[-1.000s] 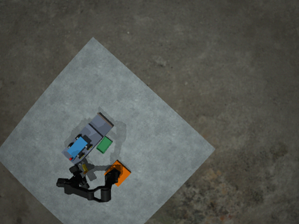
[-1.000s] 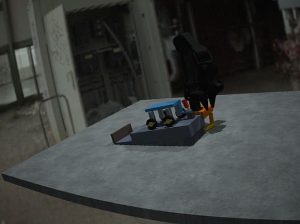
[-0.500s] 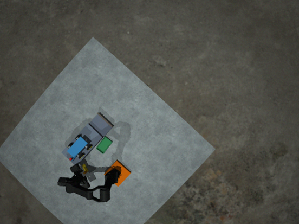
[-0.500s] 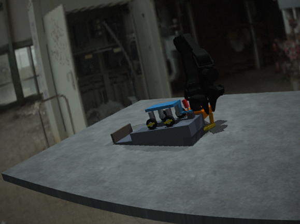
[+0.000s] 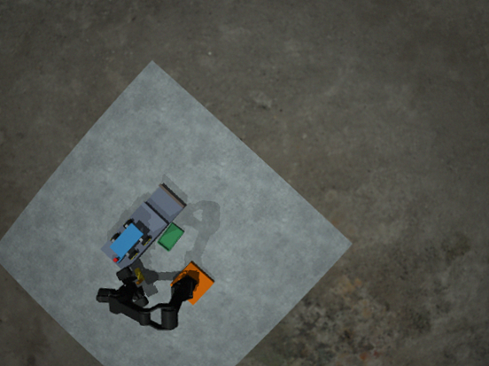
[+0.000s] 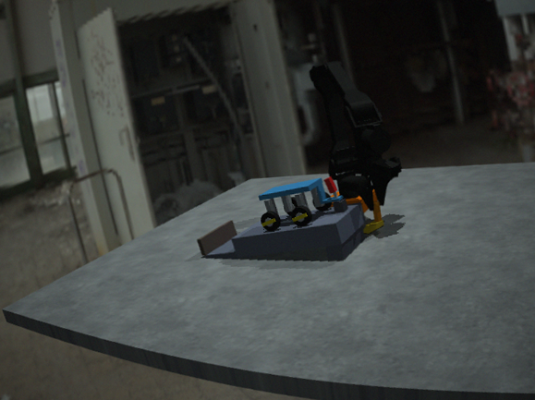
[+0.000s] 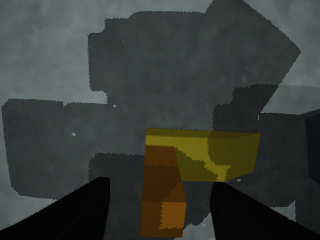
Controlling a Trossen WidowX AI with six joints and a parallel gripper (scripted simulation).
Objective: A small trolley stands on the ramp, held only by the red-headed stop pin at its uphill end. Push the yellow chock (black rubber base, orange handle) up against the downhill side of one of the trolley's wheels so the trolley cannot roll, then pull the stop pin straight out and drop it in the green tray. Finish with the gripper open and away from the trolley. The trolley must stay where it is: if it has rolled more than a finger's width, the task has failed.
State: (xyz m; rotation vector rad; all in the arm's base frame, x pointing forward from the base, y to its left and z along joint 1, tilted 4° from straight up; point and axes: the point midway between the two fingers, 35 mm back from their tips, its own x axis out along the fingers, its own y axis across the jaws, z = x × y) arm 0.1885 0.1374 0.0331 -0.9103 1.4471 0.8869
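Now: gripper tip 20 mm short of the yellow chock, 10 mm to the left of it and 30 mm above it. The rest, counted from my gripper tip: brown end board: 110 mm ahead, 410 mm to the right, 20 mm below; then blue-topped trolley: 140 mm ahead, 160 mm to the right, 60 mm above; then stop pin: 130 mm ahead, 60 mm to the right, 80 mm above.
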